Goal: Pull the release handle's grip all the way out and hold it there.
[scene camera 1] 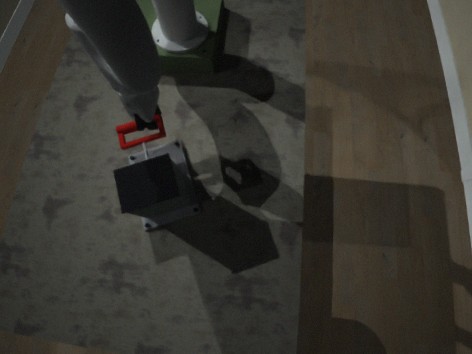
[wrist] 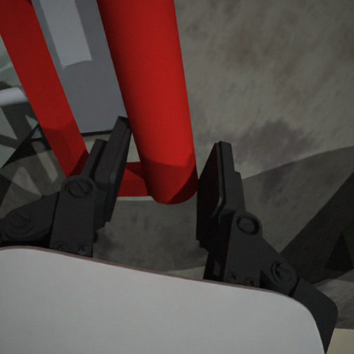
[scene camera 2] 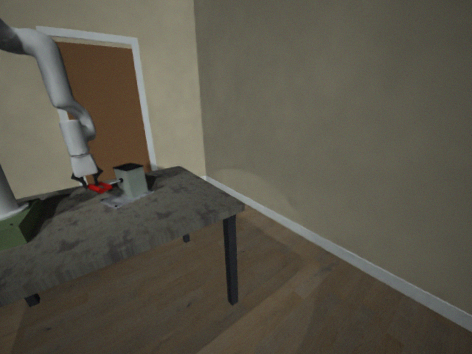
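Note:
The release handle's red grip [scene camera 1: 126,127] [wrist: 152,85] is the thick round bar of a rectangular red frame. The frame [scene camera 2: 100,188] stands out from the box housing [scene camera 1: 147,184] [scene camera 2: 132,181], with a stretch of pale rod [scene camera 1: 145,151] [scene camera 2: 116,182] [wrist: 11,96] showing between them. My gripper [scene camera 1: 146,122] [scene camera 2: 89,183] [wrist: 168,151] is shut on the grip near one end, one black finger on each side of the bar. In scene camera 1 the arm partly hides the fingers.
The housing stands on a grey base plate [scene camera 1: 188,185] [scene camera 2: 116,202] with bolts at its corners, on the mottled grey table [scene camera 1: 75,275] [scene camera 2: 165,215]. The arm's green base block [scene camera 1: 190,64] [scene camera 2: 15,230] is on the handle side of the housing.

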